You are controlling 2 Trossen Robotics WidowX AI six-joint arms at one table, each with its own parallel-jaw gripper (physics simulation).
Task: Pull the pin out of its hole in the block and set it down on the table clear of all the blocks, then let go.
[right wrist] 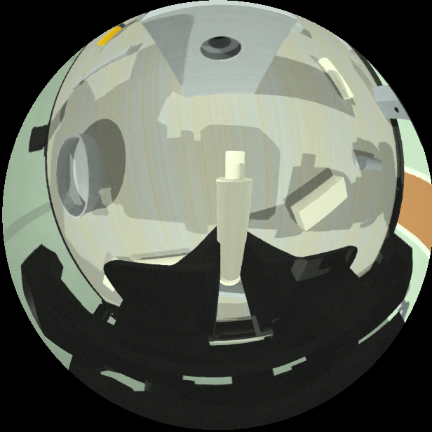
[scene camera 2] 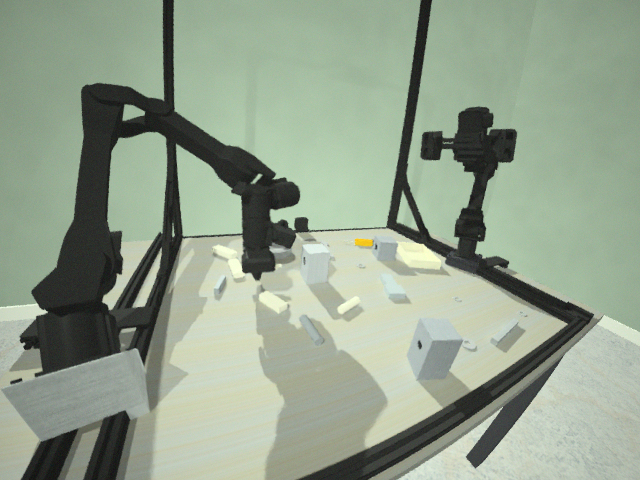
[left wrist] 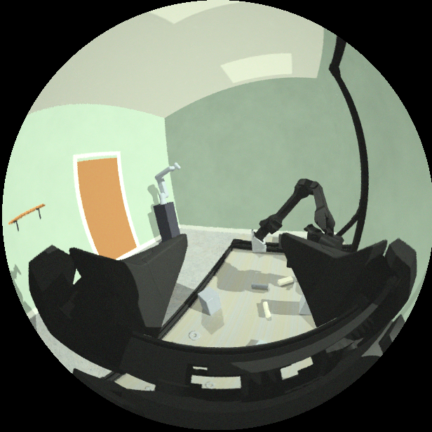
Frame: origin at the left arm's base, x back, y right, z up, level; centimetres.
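Seen in the pictures: left gripper, fingertip midpoint: [scene camera 2: 457, 138]; right gripper, fingertip midpoint: [scene camera 2: 257, 278]; left arm's base, origin of the base link: [scene camera 2: 465, 255]; right arm's base, origin of the base link: [scene camera 2: 83, 363].
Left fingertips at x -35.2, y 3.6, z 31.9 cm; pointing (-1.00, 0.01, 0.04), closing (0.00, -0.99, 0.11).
Note:
Offsets run from my left fingertips to a thing's top centre. "spot": to the spot under its first point.
The cream stepped pin [right wrist: 234, 210] is clamped upright in the right wrist view, its narrow end pointing up the picture. My right gripper [scene camera 2: 257, 274] [right wrist: 226, 230] is shut on it, above the table and close to the tall grey block {dz -27.2, dx -9.8, dy +23.1 cm} [scene camera 2: 315, 264] [right wrist: 240, 75]. The pin is apart from that block's round hole. In scene camera 2 the pin cannot be made out at the fingers. My left gripper [scene camera 2: 467, 145] [left wrist: 235, 238] is open and empty, raised high at the right. Other grey blocks with holes are one near the front {spot: dz -28.7, dx -19.8, dy -8.8 cm} [scene camera 2: 435, 348] [left wrist: 209, 301] and one farther back {spot: dz -31.2, dx +14.9, dy +16.6 cm} [scene camera 2: 385, 248].
A cream block {dz -33.8, dx -24.2, dy +20.8 cm} [scene camera 2: 273, 301] [right wrist: 322, 205], a grey cylinder {dz -33.6, dx -24.4, dy +10.1 cm} [scene camera 2: 311, 329] [left wrist: 259, 286] [right wrist: 370, 161] and a cream cylinder {dz -33.6, dx -13.3, dy +9.7 cm} [scene camera 2: 348, 304] [left wrist: 267, 310] [right wrist: 336, 77] lie around the middle. A yellow piece {dz -33.4, dx +20.5, dy +28.8 cm} [scene camera 2: 363, 242] [right wrist: 109, 36] lies at the back. A grey dish [right wrist: 62, 175] is beside the right gripper.

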